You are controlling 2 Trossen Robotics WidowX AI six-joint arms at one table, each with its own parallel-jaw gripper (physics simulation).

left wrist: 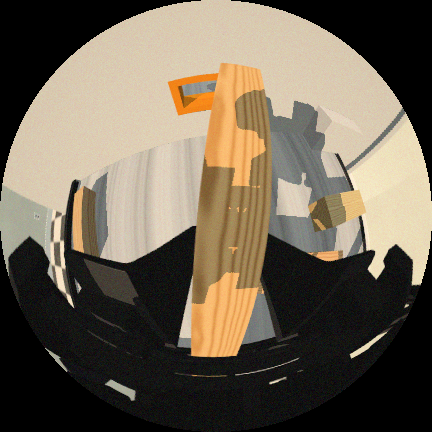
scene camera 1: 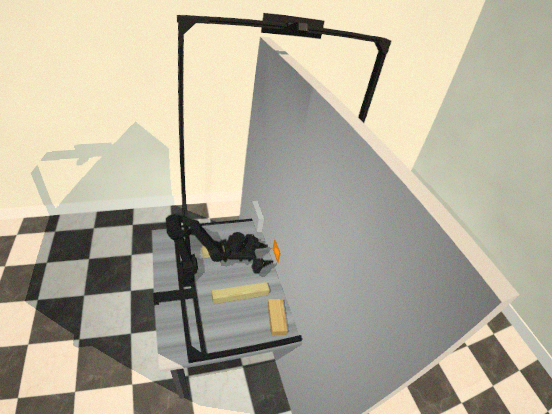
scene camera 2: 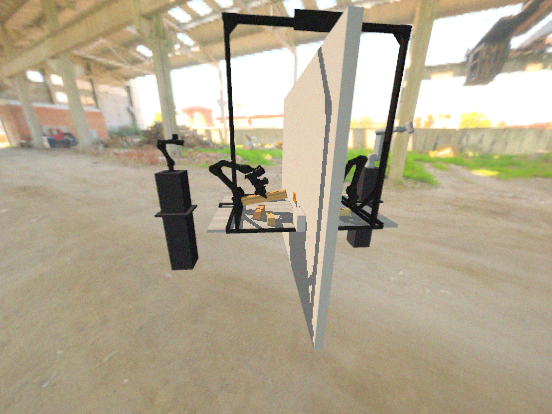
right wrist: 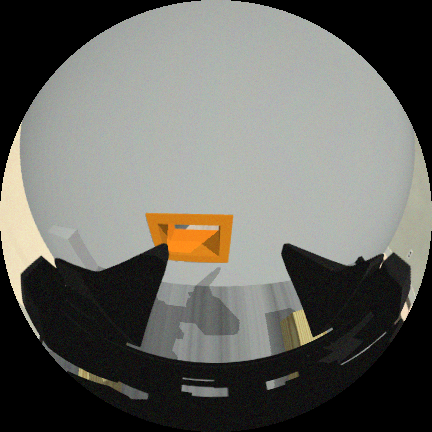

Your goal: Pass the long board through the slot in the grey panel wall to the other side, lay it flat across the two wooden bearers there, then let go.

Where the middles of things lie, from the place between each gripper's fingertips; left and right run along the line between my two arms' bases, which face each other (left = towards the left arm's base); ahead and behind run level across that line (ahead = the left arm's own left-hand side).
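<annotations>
Orange-framed slot (right wrist: 200, 245): 4 cm behind my right hand, 7 cm to the left of it, 3 cm below it.
From my left hand: orange-framed slot 23 cm to the right.
</annotations>
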